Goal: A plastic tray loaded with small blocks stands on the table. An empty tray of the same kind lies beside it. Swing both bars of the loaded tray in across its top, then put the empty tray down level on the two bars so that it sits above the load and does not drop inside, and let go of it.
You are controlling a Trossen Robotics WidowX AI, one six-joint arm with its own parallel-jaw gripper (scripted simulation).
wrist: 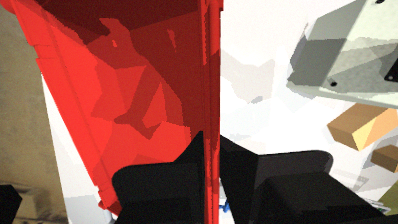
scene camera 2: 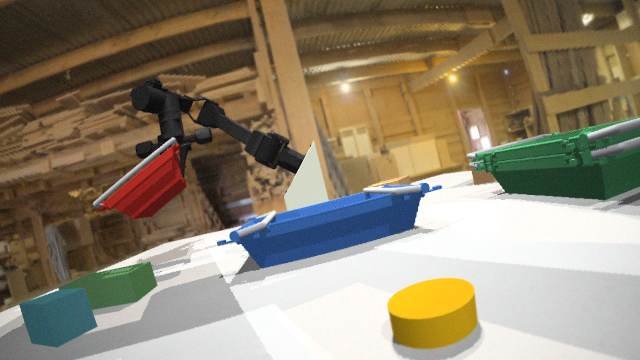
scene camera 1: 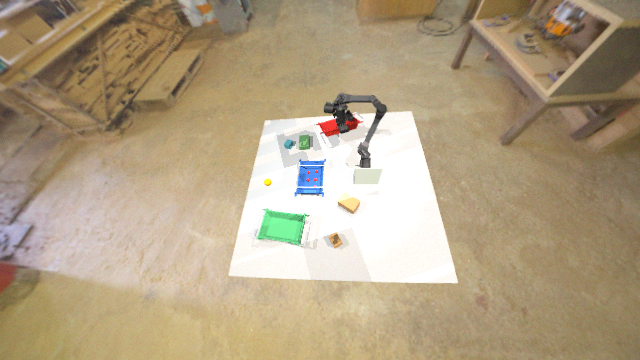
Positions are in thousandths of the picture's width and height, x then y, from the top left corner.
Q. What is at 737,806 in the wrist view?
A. The gripper.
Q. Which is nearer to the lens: the teal cube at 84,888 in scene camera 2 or the green block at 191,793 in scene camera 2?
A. The teal cube.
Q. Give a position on a yellow disc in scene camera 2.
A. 693,865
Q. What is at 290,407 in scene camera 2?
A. The gripper.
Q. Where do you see a red tray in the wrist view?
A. At 330,400
